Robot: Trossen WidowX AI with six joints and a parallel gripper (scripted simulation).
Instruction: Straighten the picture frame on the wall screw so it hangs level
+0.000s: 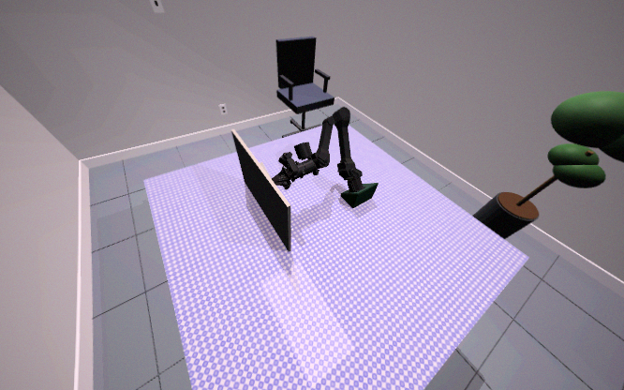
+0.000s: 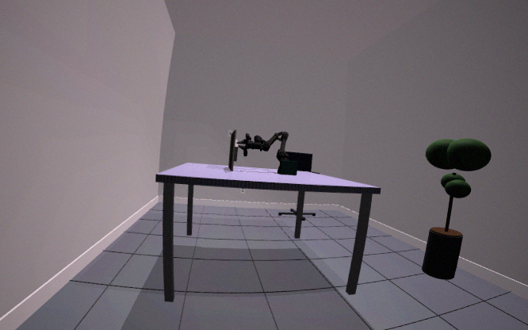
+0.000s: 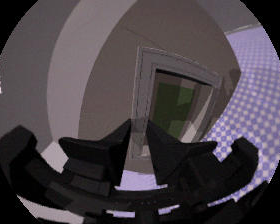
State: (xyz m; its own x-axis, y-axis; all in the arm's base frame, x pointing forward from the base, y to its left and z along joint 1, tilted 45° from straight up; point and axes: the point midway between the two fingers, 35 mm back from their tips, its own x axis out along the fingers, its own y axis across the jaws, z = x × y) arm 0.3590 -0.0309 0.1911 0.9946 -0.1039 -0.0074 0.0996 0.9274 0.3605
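Right now the picture frame is 50 mm below my gripper tip, 30 mm to the right of it and 10 mm ahead of it. Also, from my gripper tip: wall panel 60 mm below, 30 mm to the right, 20 mm ahead.
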